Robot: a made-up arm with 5 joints.
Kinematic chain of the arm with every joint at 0, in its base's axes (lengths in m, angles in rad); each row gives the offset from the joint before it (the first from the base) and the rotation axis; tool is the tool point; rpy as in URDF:
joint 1: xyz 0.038 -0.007 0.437 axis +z
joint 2: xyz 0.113 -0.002 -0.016 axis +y
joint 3: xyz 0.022 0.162 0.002 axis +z
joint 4: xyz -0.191 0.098 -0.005 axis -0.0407 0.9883 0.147
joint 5: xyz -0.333 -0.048 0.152 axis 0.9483 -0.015 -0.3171
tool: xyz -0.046 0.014 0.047 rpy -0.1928 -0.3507 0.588
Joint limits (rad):
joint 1: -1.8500..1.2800
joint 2: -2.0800..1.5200
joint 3: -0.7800..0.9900
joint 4: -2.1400..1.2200
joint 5: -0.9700..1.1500
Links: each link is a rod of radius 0.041 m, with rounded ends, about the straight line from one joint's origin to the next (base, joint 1, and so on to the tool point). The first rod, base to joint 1, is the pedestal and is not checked.
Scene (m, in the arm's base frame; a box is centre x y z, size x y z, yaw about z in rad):
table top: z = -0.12
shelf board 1: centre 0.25 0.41 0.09 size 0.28 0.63 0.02 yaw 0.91
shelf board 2: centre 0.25 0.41 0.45 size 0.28 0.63 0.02 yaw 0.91
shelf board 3: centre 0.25 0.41 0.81 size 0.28 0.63 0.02 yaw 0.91
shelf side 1: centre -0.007 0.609 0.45 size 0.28 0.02 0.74 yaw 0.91
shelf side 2: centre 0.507 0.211 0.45 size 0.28 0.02 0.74 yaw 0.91
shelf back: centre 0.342 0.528 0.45 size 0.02 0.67 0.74 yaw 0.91
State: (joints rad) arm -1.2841 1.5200 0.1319 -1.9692 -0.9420
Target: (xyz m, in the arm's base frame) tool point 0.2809 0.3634 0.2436
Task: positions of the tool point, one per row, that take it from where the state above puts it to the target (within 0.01 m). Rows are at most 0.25 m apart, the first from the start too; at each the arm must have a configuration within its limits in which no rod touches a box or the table.
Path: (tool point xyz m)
1: 0.0966 0.3923 0.6648
2: -0.0900 0.3352 0.6750
3: -0.2560 0.2017 0.6307
4: -0.2416 0.2690 0.5200
5: -0.2042 0.3114 0.4047
6: -0.1532 0.3230 0.2910
7: -0.1514 0.3457 0.2847
8: -0.1145 0.3822 0.2834
9: -0.0413 0.4171 0.2780
10: 0.0603 0.4322 0.2661
11: 0.1742 0.4149 0.2520
12: 0.2809 0.3634 0.2436

